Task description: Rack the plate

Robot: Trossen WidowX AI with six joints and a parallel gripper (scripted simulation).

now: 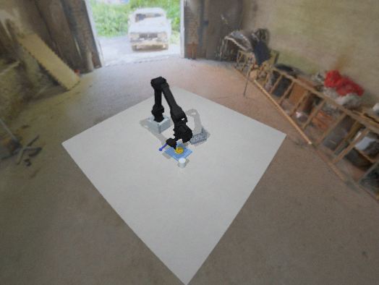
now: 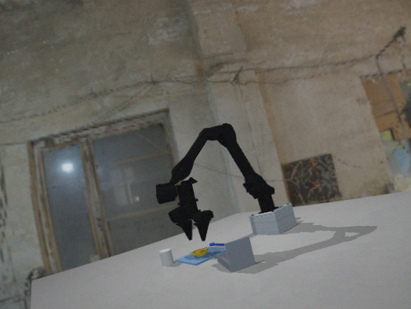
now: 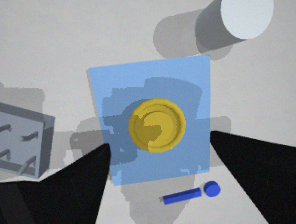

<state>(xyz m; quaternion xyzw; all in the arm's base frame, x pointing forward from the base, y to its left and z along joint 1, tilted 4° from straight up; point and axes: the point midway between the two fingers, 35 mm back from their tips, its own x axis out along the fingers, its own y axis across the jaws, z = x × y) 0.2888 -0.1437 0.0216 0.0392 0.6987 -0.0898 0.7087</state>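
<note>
My gripper tip is now 50 mm above the yellow plate. From my gripper tip the other things lie so: blue mat 60 mm below, 10 mm behind; white cup 90 mm to the right, 80 mm ahead, 40 mm below; small blue utensil 130 mm behind, 60 mm below, 30 mm to the right.
</note>
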